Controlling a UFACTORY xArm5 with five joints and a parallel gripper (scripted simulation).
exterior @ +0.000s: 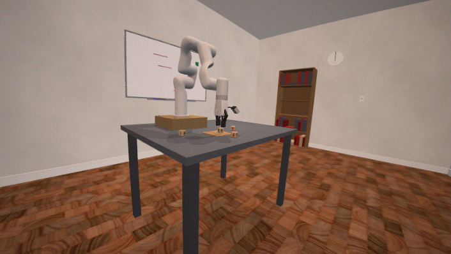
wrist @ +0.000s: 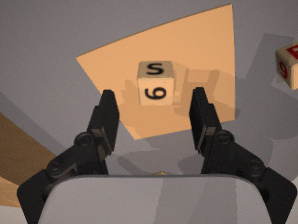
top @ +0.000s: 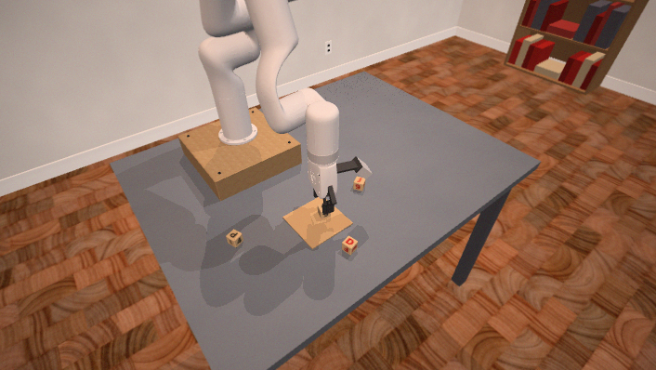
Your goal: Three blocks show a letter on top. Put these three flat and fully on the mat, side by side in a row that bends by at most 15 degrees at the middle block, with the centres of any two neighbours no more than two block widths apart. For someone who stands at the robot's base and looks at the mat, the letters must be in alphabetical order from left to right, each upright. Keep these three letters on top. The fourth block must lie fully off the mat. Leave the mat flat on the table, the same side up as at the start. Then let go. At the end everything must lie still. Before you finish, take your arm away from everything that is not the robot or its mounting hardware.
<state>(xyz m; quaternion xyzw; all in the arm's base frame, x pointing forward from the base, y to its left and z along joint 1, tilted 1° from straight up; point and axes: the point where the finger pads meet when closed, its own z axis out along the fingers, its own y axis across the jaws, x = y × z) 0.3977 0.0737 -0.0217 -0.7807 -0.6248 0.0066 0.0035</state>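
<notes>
Now: the tan mat 6 cm below my hand, 3 cm to the right of it and 1 cm ahead of it. Also, from my hand: wooden block: 14 cm ahead, 4 cm below, 1 cm to the right.
</notes>
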